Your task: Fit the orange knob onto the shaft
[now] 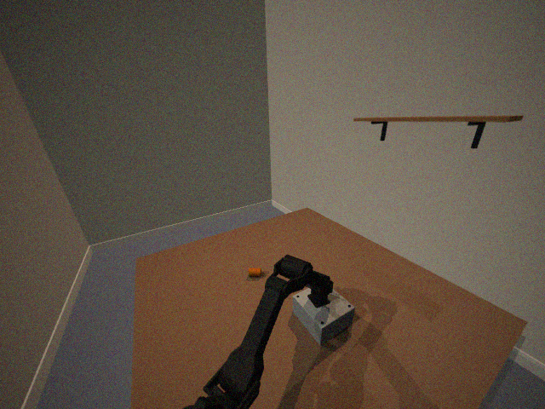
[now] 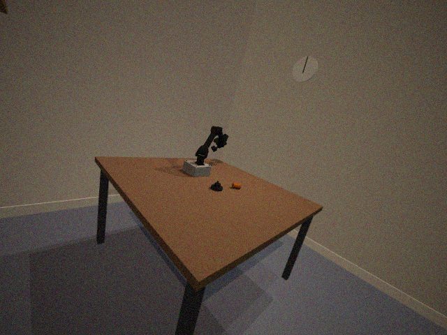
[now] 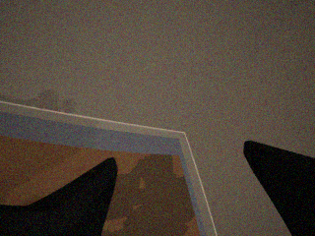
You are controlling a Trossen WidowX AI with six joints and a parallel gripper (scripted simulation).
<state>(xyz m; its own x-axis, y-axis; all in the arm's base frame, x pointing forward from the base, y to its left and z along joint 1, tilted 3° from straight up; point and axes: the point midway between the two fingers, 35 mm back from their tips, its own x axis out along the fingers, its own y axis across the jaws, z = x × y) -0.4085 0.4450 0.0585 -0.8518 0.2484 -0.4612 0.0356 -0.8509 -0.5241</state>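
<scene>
My gripper tip is 760 mm short of the orange knob, 290 mm to the left of it and 140 mm above it. Also, from my gripper tip: round pedestal (750 mm ahead, 470 mm to the right, 130 mm below).
</scene>
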